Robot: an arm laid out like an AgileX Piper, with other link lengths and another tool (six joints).
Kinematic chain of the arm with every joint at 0, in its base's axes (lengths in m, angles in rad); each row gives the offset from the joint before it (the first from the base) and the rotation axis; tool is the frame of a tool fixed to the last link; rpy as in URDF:
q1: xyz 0 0 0.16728 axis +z
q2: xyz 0 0 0 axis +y
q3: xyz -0.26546 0 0.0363 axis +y
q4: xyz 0.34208 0 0.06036 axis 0.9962 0 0.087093
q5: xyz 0 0 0 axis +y
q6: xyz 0.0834 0 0.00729 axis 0.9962 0 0.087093
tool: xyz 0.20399 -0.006 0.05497 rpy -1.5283 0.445 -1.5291
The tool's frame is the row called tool.
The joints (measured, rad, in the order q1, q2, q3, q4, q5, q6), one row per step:
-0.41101 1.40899 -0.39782 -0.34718 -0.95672 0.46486
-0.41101 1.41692 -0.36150 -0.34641 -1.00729 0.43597
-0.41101 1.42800 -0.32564 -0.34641 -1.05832 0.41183
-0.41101 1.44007 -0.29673 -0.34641 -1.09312 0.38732
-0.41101 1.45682 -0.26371 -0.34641 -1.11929 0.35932
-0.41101 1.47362 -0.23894 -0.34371 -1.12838 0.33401
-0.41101 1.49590 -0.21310 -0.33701 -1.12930 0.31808
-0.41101 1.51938 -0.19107 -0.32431 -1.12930 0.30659
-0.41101 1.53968 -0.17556 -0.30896 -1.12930 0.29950
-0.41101 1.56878 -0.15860 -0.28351 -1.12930 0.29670
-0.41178 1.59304 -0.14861 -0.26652 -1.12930 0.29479
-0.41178 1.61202 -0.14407 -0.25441 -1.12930 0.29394
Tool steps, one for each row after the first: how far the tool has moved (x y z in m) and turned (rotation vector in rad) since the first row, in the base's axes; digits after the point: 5 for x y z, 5 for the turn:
-0.00844 0.00706 -0.00765 -0.01680 -0.00520 0.00923
-0.01718 0.01406 -0.01601 -0.02790 -0.00921 0.01838
-0.02432 0.01948 -0.02554 -0.03957 -0.00305 0.02422
-0.03250 0.02505 -0.04116 -0.04990 0.01979 0.02886
-0.03895 0.02832 -0.05730 -0.05782 0.05115 0.02909
-0.04651 0.03028 -0.07839 -0.05134 0.09501 0.02545
-0.05420 0.03033 -0.09805 -0.03948 0.13636 0.01633
-0.06064 0.02889 -0.11320 -0.02665 0.16832 0.00418
-0.06932 0.02526 -0.13243 -0.00268 0.20845 -0.01741
-0.07573 0.02272 -0.14665 0.01419 0.23873 -0.03262
-0.07983 0.02093 -0.15642 0.02602 0.25955 -0.04309

